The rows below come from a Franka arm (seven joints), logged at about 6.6 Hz.
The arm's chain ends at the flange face. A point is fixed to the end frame.
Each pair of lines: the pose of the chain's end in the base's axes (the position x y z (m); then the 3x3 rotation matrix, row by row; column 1 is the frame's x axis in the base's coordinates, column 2 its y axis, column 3 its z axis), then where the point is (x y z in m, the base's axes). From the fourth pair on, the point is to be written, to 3 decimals.
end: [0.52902 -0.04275 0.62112], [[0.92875 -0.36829 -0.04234], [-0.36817 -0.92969 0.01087], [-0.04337 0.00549 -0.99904]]
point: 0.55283 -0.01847 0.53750
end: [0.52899 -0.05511 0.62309], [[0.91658 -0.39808 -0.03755], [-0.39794 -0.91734 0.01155], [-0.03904 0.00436 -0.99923]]
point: 0.55394 -0.03167 0.53956
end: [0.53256 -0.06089 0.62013], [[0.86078 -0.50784 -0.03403], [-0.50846 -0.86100 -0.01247], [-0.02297 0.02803 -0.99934]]
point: 0.56035 -0.04308 0.53611
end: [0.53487 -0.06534 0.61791], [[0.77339 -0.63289 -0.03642], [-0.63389 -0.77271 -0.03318], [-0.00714 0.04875 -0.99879]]
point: 0.565 -0.054 0.534
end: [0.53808 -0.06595 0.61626], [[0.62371 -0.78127 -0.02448], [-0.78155 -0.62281 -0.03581], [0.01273 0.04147 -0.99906]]
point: 0.571 -0.062 0.532
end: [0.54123 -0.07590 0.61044], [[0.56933 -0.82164 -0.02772], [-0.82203 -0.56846 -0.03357], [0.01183 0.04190 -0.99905]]
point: 0.575 -0.074 0.527
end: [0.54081 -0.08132 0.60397], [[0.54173 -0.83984 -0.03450], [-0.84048 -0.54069 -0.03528], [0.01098 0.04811 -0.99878]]
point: 0.574 -0.081 0.520
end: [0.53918 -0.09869 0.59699], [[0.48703 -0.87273 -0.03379], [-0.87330 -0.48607 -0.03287], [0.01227 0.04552 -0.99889]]
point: 0.572 -0.101 0.513
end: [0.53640 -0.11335 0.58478], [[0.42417 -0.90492 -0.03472], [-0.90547 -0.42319 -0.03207], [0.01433 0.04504 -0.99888]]
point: 0.569 -0.118 0.501
